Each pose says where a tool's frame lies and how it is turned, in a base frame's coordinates. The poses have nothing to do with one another.
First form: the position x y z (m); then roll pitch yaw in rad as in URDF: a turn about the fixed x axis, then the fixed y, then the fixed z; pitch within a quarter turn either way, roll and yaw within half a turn.
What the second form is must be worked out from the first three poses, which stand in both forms.
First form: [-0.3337 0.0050 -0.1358 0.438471 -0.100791 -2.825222]
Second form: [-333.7 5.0 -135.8 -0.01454 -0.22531 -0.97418 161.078]
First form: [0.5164 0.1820 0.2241 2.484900 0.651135 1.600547]
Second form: [516.4 182.0 224.1 0.60994 0.79239 0.00926 129.058]
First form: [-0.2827 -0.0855 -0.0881 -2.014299 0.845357 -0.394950]
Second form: [-282.7 -85.5 -88.1 -0.85086 0.43698 0.29170 113.839]
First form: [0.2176 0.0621 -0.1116 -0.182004 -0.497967 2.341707]
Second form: [217.6 62.1 -111.6 0.20885 -0.19244 0.95883 133.290]
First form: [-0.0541 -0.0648 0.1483 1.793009 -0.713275 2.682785]
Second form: [-54.1 -64.8 148.3 -0.38209 -0.66916 -0.63737 164.768]
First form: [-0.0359 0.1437 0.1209 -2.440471 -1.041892 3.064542]
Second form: [-35.9 143.7 120.9 0.15878 -0.93454 0.31848 122.818]
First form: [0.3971 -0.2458 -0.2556 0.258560 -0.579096 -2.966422]
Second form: [397.1 -245.8 -255.6 -0.27321 -0.14892 -0.95036 166.239]
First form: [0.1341 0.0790 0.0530 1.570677 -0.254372 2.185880]
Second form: [134.1 79.0 53.0 0.41461 0.59950 0.68462 151.880]
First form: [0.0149 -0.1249 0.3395 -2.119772 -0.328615 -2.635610]
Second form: [14.9 -124.9 339.5 0.29288 -0.81326 0.50282 178.006]
